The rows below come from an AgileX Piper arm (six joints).
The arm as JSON. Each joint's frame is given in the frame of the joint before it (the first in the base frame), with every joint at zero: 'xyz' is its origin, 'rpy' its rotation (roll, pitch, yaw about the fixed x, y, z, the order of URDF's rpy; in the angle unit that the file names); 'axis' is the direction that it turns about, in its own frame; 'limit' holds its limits. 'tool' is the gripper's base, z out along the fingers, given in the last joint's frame.
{
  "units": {
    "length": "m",
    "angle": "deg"
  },
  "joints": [
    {
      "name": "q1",
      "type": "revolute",
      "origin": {
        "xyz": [
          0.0,
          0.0,
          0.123
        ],
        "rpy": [
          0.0,
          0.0,
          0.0
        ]
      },
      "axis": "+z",
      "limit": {
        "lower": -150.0,
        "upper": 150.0
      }
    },
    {
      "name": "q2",
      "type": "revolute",
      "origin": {
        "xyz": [
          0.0,
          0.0,
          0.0
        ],
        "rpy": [
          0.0,
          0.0,
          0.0
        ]
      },
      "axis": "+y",
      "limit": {
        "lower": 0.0,
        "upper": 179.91
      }
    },
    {
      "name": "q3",
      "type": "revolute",
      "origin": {
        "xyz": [
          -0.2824,
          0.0,
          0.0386
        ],
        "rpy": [
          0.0,
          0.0,
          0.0
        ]
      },
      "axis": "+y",
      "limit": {
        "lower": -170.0,
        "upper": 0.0
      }
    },
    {
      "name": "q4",
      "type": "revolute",
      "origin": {
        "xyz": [
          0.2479,
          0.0,
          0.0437
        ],
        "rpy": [
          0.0,
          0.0,
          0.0
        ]
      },
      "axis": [
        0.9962,
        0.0,
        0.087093
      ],
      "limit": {
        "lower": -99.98,
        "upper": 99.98
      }
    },
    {
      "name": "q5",
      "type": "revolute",
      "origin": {
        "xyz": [
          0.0,
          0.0,
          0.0
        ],
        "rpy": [
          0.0,
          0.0,
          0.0
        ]
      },
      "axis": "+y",
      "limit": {
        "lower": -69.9,
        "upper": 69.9
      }
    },
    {
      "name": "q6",
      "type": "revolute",
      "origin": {
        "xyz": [
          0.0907,
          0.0,
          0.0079
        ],
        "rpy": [
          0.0,
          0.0,
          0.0
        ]
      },
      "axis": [
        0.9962,
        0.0,
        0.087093
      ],
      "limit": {
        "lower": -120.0,
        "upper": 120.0
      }
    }
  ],
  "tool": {
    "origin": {
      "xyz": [
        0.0,
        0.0,
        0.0
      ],
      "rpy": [
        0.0,
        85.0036,
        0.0
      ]
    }
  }
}
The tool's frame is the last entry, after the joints.
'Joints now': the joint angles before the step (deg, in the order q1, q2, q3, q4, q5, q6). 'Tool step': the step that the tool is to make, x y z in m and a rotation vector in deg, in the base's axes. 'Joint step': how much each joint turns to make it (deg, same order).
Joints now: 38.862, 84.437, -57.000, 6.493, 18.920, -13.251
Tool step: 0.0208, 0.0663, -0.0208, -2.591, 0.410, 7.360
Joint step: 5.830, 13.271, -11.309, 0.001, 0.153, -2.253
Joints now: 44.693, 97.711, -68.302, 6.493, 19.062, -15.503
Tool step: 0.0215, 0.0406, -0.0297, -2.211, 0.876, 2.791
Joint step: 1.853, 10.712, -8.715, -0.004, 0.246, -1.302
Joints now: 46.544, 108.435, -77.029, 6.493, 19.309, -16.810
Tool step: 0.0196, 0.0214, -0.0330, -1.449, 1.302, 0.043
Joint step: 0.074, 8.272, -5.782, 0.002, -0.545, -0.034
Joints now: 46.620, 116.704, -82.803, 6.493, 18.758, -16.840
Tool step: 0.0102, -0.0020, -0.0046, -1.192, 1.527, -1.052
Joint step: -1.152, 1.692, -2.255, 0.013, 2.490, 0.189
